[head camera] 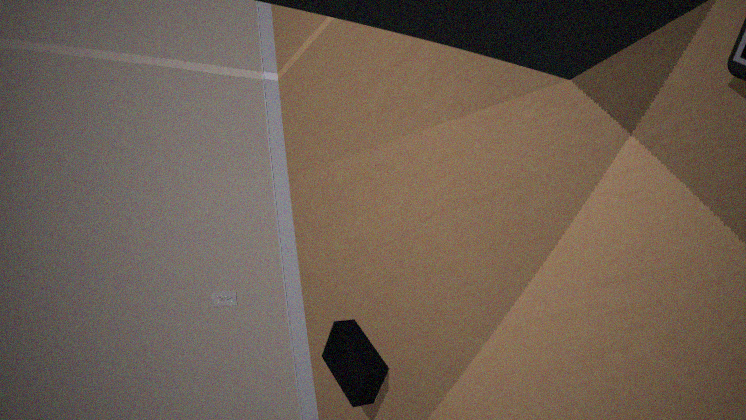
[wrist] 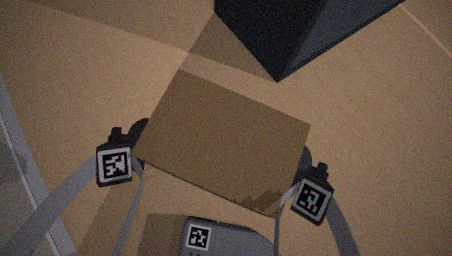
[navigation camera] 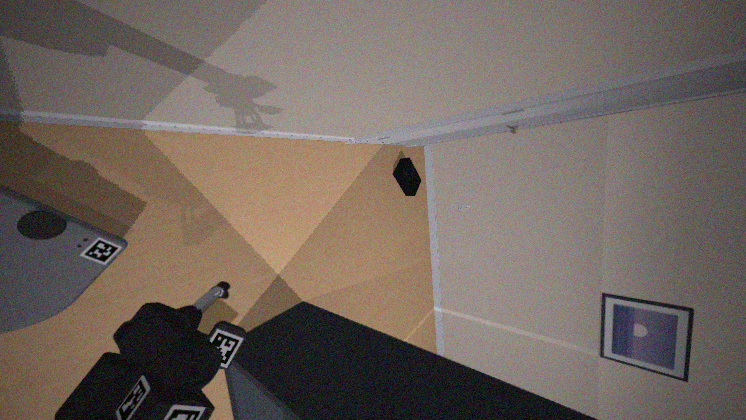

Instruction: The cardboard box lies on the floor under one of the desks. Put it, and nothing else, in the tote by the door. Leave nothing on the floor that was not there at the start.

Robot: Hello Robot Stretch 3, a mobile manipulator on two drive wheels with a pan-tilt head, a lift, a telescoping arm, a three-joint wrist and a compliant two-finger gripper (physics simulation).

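Pixels of known places: gripper, fingertip midpoint: (wrist: 221, 149) (navigation camera: 203, 319); robot's base, link origin: (navigation camera: 42, 223).
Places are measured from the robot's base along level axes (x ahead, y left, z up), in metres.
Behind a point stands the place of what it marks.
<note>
The cardboard box (wrist: 222, 142) {x -0.020, y -0.266, z 0.694 m} is brown and sits between the two fingertips in the wrist view, slightly turned. My gripper (wrist: 221, 149) {x -0.020, y -0.273, z 0.646 m} is shut on it, one fingertip at each side. The box hangs above the floor. In the navigation camera view the wrist hides most of the gripper and box. A black box-shaped thing (head camera: 354, 362) {x 1.539, y -1.495, z 0.004 m} (navigation camera: 407, 177) {x 1.541, y -1.503, z 0.003 m} stands on the floor by the wall corner near the door (navigation camera: 563, 104) {x 1.321, y -0.872, z 1.208 m}. It may be the tote; its opening cannot be made out. No desk can be told for sure.
A large dark piece of furniture (head camera: 469, 26) {x 0.082, y -0.991, z 0.462 m} (navigation camera: 375, 365) {x 0.018, y -0.929, z 0.677 m} (wrist: 280, 35) {x -0.137, y -0.780, z 0.222 m} stands close to the gripper. My base (navigation camera: 41, 281) {x -0.115, y -0.085, z 0.160 m} (wrist: 230, 237) {x -0.086, y -0.145, z 0.160 m} shows beside the wrist. A framed picture (navigation camera: 645, 336) {x 0.911, y -2.718, z 1.685 m} hangs on the wall. Pale skirting (head camera: 284, 208) {x 1.268, y -2.361, z 0.043 m} runs along the wall.
</note>
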